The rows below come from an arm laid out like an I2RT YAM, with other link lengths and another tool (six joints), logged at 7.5 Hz.
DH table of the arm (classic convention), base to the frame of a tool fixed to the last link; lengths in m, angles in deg. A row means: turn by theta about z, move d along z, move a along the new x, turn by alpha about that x. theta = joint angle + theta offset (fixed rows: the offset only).
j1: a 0.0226  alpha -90  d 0.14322  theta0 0
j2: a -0.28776  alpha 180  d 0  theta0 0
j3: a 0.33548  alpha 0  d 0  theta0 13.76
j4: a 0.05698  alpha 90  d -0.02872  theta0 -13.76
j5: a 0  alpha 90  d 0.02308  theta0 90
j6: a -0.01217  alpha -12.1  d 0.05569  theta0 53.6
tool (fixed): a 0  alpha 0  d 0.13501  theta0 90
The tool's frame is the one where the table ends.
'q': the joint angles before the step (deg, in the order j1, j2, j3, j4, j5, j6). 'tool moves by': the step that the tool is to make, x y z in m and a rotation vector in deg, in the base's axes. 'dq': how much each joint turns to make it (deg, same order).
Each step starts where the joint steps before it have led.
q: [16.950 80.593 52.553 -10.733 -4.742 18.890]
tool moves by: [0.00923 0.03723 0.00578 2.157 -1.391 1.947]
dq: [4.053 3.947 3.160 2.999 0.697 2.550]
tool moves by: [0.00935 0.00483 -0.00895 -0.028 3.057 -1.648]
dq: [0.532 3.610 3.259 -2.374 1.054 2.198]
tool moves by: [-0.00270 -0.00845 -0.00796 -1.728 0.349 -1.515]
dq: [-0.002 -0.523 -1.227 -0.260 2.109 -0.169]
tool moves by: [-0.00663 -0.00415 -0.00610 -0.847 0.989 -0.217]
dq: [0.000 -0.701 -1.051 -0.883 0.442 -0.179]
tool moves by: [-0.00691 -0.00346 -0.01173 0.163 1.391 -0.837]
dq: [0.000 -0.353 -1.844 0.263 0.177 1.053]
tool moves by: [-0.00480 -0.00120 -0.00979 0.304 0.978 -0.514]
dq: [0.087 -0.001 -1.410 0.615 0.000 0.880]
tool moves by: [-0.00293 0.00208 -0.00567 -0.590 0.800 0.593]
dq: [0.351 0.527 -0.002 -0.434 0.000 -0.349]
